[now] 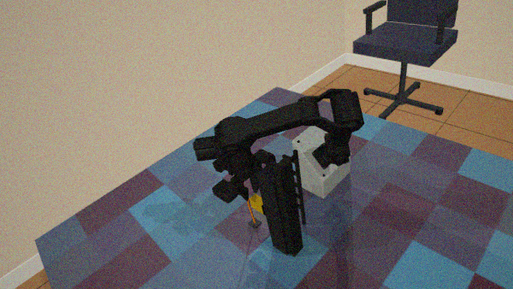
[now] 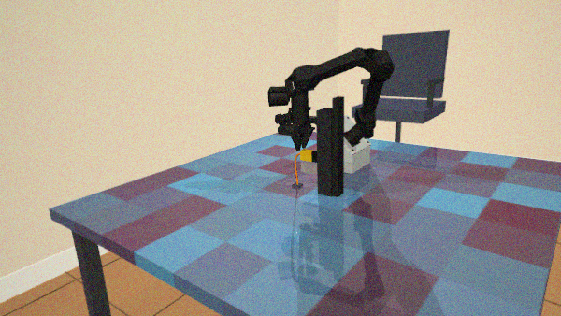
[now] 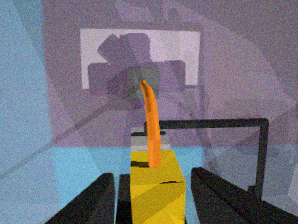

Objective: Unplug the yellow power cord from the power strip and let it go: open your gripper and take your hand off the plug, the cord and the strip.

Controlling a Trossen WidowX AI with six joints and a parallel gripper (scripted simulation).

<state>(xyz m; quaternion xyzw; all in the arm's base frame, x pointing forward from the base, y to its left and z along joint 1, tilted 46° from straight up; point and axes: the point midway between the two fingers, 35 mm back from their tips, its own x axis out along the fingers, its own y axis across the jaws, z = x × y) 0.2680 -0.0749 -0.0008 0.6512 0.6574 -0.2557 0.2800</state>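
Now: gripper tip 40 mm to the right of the yellow plug, 10 mm past it and 10 mm above it.
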